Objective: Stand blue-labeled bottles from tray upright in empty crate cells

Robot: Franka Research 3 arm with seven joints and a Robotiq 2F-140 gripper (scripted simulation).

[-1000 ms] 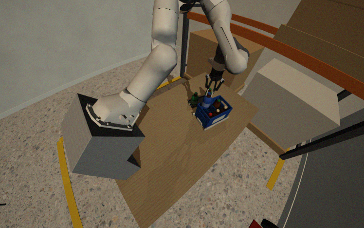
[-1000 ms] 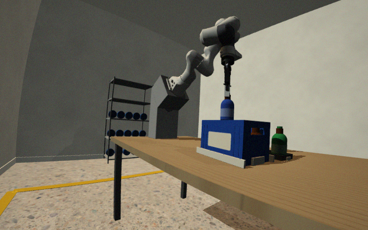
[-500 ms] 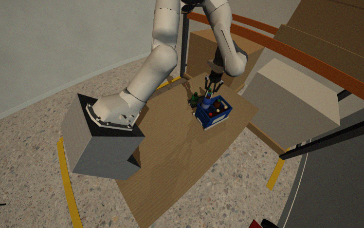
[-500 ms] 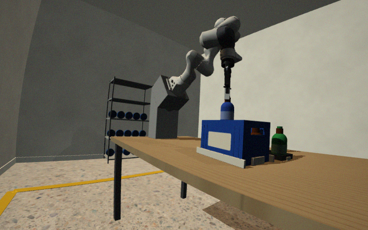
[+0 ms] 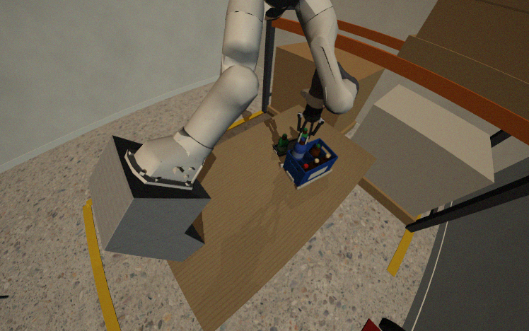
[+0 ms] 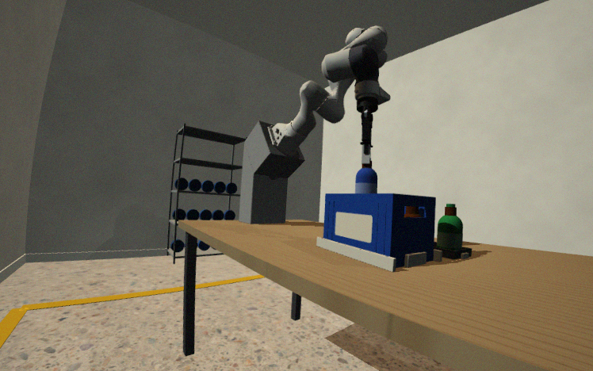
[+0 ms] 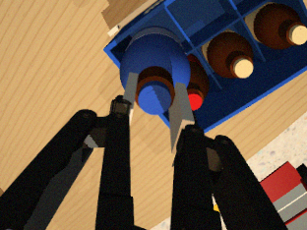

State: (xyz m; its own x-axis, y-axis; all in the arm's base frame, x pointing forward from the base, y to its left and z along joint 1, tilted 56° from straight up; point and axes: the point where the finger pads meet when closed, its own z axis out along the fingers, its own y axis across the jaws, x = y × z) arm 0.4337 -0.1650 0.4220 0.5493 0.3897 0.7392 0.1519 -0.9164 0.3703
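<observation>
Now: hand 9 cm above the blue-labeled bottle. The rest, counted from my hand: dark tray 18 cm ahead, 11 cm to the left, 30 cm below; then crate 6 cm ahead, 8 cm to the right, 23 cm below.
</observation>
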